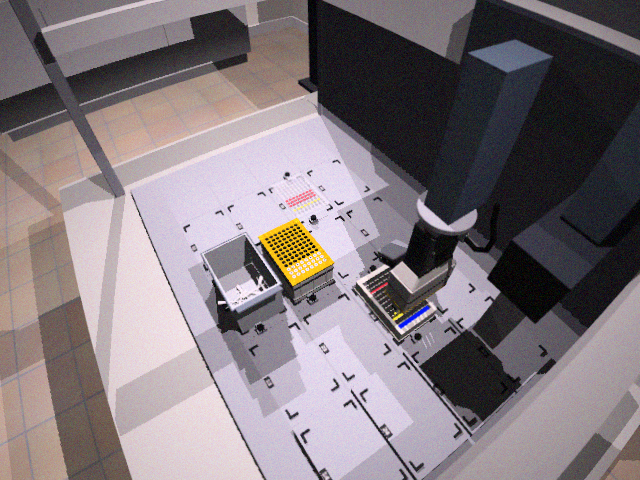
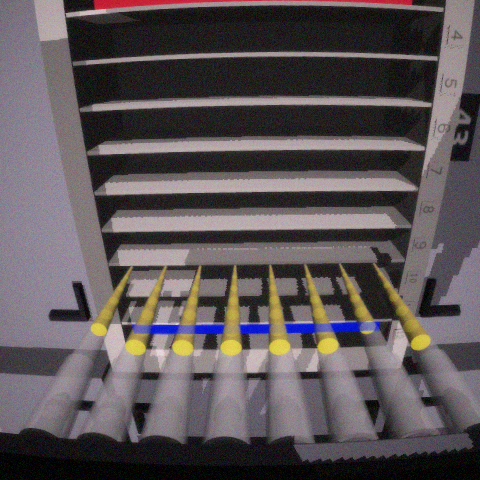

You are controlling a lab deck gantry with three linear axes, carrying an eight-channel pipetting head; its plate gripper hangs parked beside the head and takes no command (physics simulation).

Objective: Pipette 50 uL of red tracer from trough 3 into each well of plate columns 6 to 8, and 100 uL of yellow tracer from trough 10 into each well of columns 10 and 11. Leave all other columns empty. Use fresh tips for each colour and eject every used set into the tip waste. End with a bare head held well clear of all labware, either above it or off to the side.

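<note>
The pipetting head stands low over the reservoir. Eight tips are on it; each shows yellow liquid in its lower part. Their ends line up at trough 10; whether they dip in is unclear. Red liquid lies in trough 3. The plate has three adjacent red columns and, past a pale gap, one yellow column. The yellow tip rack keeps white tips at its near end. Used tips lie in the waste bin. The parked plate gripper's fingers cannot be made out.
A blue trough lies at the reservoir's near end. A dark block hangs right of the head. The waste bin stands left of the tip rack, and the plate lies behind the rack. A tall dark wall bounds the deck.
</note>
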